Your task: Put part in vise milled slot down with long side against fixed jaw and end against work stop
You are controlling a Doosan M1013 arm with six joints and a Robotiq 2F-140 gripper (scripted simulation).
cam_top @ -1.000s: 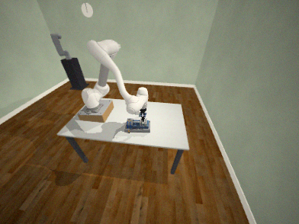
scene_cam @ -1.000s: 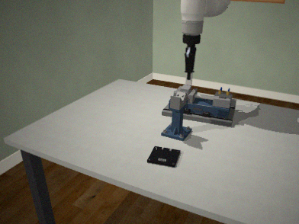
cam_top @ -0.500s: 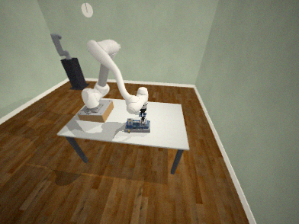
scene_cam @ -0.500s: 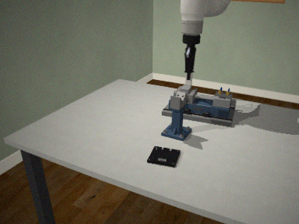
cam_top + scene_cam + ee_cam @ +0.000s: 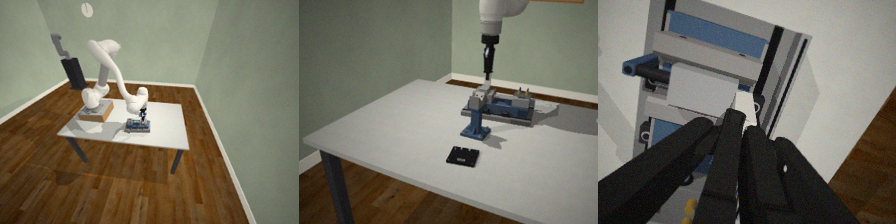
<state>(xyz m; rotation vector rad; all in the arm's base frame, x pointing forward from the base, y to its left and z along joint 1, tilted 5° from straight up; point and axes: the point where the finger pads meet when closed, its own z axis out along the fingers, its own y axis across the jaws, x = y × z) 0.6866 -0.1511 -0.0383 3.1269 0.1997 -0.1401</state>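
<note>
Right now the part is 40 mm to the left of my hand and 50 mm below it. The rest, counted from my hand: cylinder rod: 90 mm behind, 30 mm to the left, 60 mm below; then fixed jaw: 30 mm ahead, 40 mm to the left, 60 mm below; then work stop: 10 mm behind, 90 mm to the left, 40 mm below.
</note>
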